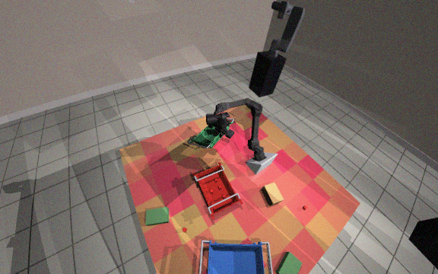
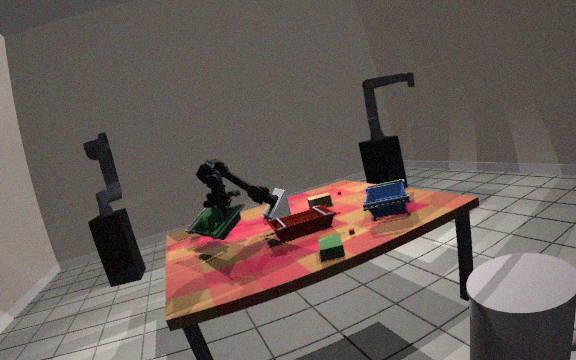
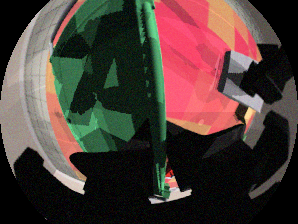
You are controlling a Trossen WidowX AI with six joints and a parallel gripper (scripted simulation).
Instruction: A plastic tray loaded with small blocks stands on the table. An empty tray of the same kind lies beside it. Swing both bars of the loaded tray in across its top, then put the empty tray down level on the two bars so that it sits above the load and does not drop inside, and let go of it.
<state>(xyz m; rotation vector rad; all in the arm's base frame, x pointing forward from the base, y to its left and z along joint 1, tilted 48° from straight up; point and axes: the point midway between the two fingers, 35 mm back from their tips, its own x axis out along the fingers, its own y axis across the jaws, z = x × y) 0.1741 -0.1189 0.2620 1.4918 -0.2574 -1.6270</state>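
Now: the green tray 7 cm to the right of my gripper tip and 4 cm ahead of it. The rest, counted from my gripper tip: tan block 50 cm to the left, 13 cm behind, 9 cm below.
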